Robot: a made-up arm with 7 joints. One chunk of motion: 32 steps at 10 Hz.
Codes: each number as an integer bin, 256 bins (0 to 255) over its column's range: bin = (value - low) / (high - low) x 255, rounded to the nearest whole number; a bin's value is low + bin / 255 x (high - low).
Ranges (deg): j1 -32..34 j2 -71..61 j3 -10..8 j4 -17..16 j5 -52..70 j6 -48..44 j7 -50..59
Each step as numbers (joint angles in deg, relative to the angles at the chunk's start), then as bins.
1 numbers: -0.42 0.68 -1.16 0.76 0.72 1.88 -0.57
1 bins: 122 138 125 137 110 138 116
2 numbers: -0.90 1.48 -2.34 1.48 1.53 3.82 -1.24
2 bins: 120 140 109 143 112 144 114
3 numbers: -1.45 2.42 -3.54 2.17 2.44 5.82 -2.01
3 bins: 118 142 92 148 114 149 112
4 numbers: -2.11 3.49 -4.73 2.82 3.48 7.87 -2.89
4 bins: 115 144 75 153 116 155 110
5 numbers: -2.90 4.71 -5.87 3.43 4.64 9.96 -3.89
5 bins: 112 146 59 158 118 161 108
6 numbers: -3.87 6.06 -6.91 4.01 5.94 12.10 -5.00
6 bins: 109 149 44 162 121 167 105
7 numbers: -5.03 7.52 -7.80 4.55 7.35 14.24 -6.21
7 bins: 104 152 31 167 124 173 102
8 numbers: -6.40 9.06 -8.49 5.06 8.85 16.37 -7.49
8 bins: 99 155 21 170 127 178 99
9 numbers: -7.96 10.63 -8.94 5.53 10.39 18.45 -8.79
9 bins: 93 158 15 174 130 184 96
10 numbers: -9.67 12.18 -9.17 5.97 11.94 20.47 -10.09
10 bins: 86 161 12 177 134 190 93
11 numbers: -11.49 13.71 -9.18 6.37 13.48 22.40 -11.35
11 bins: 79 164 12 181 137 195 90
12 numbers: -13.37 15.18 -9.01 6.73 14.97 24.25 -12.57
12 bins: 72 166 14 183 140 200 88
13 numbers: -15.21 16.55 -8.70 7.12 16.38 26.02 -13.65
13 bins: 65 169 18 186 143 205 85
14 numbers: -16.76 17.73 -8.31 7.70 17.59 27.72 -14.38
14 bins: 59 171 24 191 145 210 83
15 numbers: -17.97 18.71 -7.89 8.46 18.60 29.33 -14.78
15 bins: 54 173 30 197 148 214 82
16 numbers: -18.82 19.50 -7.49 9.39 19.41 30.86 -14.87
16 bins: 51 175 36 204 149 219 82
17 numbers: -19.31 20.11 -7.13 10.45 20.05 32.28 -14.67
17 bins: 49 176 41 212 151 223 83
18 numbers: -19.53 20.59 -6.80 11.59 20.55 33.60 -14.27
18 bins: 48 177 45 221 152 226 84
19 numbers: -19.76 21.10 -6.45 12.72 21.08 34.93 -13.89
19 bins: 47 178 50 230 153 230 84
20 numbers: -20.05 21.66 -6.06 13.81 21.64 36.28 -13.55
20 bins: 46 179 56 238 154 234 85
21 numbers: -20.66 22.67 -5.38 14.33 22.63 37.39 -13.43
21 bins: 44 181 65 242 156 237 86
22 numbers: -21.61 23.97 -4.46 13.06 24.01 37.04 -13.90
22 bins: 40 183 78 232 159 236 84
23 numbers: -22.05 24.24 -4.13 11.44 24.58 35.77 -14.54
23 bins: 38 184 83 220 160 232 83
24 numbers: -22.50 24.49 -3.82 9.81 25.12 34.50 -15.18
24 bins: 37 184 88 207 161 229 81
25 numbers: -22.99 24.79 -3.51 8.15 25.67 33.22 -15.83
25 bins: 35 185 92 194 162 225 80
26 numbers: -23.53 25.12 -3.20 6.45 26.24 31.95 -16.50
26 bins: 33 186 96 181 164 222 78
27 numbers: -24.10 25.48 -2.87 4.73 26.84 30.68 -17.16
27 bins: 31 186 101 168 165 218 77
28 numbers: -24.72 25.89 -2.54 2.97 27.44 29.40 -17.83
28 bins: 28 187 106 154 166 215 75
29 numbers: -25.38 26.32 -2.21 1.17 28.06 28.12 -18.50
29 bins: 26 188 110 140 167 211 74
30 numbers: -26.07 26.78 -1.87 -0.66 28.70 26.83 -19.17
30 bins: 23 189 115 126 169 207 72
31 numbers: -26.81 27.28 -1.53 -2.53 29.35 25.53 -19.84
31 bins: 20 190 120 112 170 204 71
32 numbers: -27.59 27.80 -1.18 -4.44 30.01 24.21 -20.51
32 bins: 17 191 125 97 171 200 69
